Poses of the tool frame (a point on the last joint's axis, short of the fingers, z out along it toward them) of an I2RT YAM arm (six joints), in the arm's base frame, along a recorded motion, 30 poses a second.
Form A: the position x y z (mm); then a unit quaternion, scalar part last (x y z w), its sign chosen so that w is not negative.
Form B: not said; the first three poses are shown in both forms.
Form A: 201 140 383 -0.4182 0.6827 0.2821 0.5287
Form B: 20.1 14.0 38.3 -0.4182 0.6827 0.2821 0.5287
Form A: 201 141 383 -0.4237 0.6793 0.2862 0.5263
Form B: 20.1 14.1 38.3 -0.4237 0.6793 0.2862 0.5263
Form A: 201 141 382 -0.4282 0.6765 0.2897 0.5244
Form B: 20.1 14.1 38.2 -0.4282 0.6765 0.2897 0.5244
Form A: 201 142 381 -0.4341 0.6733 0.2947 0.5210
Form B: 20.1 14.2 38.1 -0.4341 0.6733 0.2947 0.5210
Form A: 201 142 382 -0.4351 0.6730 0.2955 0.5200
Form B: 20.1 14.2 38.2 -0.4351 0.6730 0.2955 0.5200
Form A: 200 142 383 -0.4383 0.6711 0.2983 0.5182
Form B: 20.0 14.2 38.3 -0.4383 0.6711 0.2983 0.5182
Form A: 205 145 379 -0.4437 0.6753 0.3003 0.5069
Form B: 20.5 14.5 37.9 -0.4437 0.6753 0.3003 0.5069
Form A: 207 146 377 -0.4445 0.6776 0.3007 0.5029
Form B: 20.7 14.6 37.7 -0.4445 0.6776 0.3007 0.5029
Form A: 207 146 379 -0.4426 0.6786 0.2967 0.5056
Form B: 20.7 14.6 37.9 -0.4426 0.6786 0.2967 0.5056
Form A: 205 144 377 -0.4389 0.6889 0.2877 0.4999
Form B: 20.5 14.4 37.7 -0.4389 0.6889 0.2877 0.4999
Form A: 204 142 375 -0.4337 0.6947 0.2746 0.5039
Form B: 20.4 14.2 37.5 -0.4337 0.6947 0.2746 0.5039
